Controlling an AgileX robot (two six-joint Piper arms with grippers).
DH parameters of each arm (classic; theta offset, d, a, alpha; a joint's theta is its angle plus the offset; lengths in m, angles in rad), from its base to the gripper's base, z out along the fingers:
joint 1: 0 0.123 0 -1.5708
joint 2: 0.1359 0 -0.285 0
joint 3: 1.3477 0 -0.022 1.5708
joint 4: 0 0.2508 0 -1.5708
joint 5: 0 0 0.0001 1.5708
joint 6: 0 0.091 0 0
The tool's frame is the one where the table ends.
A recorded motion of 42 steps. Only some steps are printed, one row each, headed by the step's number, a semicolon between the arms.
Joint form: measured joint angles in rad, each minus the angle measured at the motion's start. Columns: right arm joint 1, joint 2, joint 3, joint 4, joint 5, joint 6; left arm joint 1, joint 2, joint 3, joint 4, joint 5, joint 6.
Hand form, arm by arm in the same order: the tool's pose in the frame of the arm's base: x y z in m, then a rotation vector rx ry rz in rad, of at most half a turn. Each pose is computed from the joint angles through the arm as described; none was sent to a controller.
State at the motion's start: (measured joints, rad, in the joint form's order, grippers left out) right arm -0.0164 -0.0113 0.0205 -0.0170 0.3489 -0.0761; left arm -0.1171 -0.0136 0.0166 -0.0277 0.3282 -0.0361
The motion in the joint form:
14: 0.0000 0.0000 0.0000 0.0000 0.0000 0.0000; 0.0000 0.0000 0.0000 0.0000 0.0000 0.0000
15: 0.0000 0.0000 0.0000 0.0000 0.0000 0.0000; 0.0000 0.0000 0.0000 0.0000 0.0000 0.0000
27: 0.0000 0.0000 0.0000 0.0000 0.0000 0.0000; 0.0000 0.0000 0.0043 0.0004 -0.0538 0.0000
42: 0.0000 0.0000 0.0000 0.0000 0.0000 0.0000; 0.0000 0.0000 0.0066 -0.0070 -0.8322 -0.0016
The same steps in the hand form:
14: 0.0532 -0.0014 0.1755 -0.0656 1.8412 -0.0813; 0.0530 -0.0071 0.1787 0.0561 1.8159 -0.1353
15: 0.0532 -0.0014 0.1755 -0.0656 1.8412 -0.0813; 0.0530 -0.0071 0.1787 0.0561 1.8159 -0.1353
27: 0.0532 -0.0014 0.1755 -0.0656 1.8412 -0.0813; 0.0542 -0.0071 0.1820 0.0537 1.7664 -0.1367
42: 0.0532 -0.0014 0.1755 -0.0656 1.8412 -0.0813; 0.0415 -0.0033 0.2490 0.0089 0.9907 -0.1615

